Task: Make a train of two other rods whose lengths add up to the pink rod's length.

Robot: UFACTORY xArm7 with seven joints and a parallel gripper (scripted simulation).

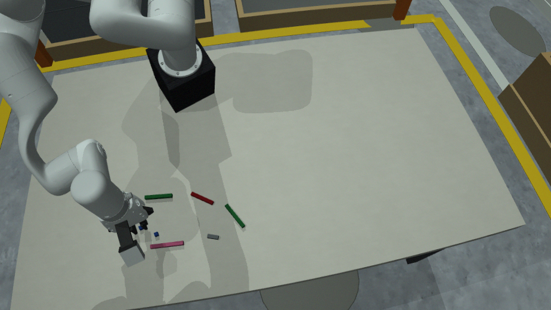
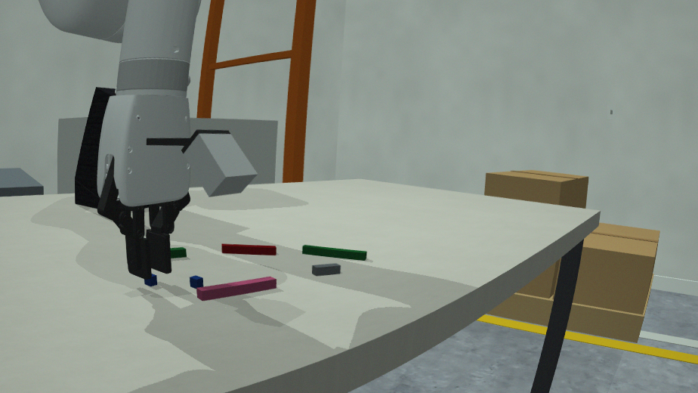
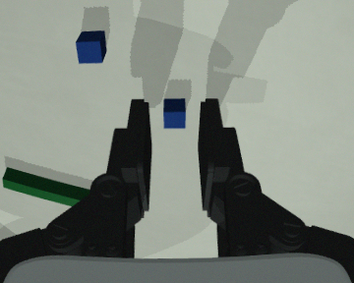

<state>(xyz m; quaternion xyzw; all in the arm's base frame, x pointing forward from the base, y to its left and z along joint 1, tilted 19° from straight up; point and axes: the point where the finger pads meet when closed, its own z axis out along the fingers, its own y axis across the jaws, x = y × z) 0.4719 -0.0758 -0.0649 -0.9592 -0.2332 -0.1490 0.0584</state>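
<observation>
Now: hand 8 cm to the right of the pink rod, 4 cm short of it and 3 cm above it. Also, from my hand: grey rod (20 cm to the left, 3 cm below, 2 cm ahead); then red rod (16 cm to the left, 9 cm behind, 3 cm below).
</observation>
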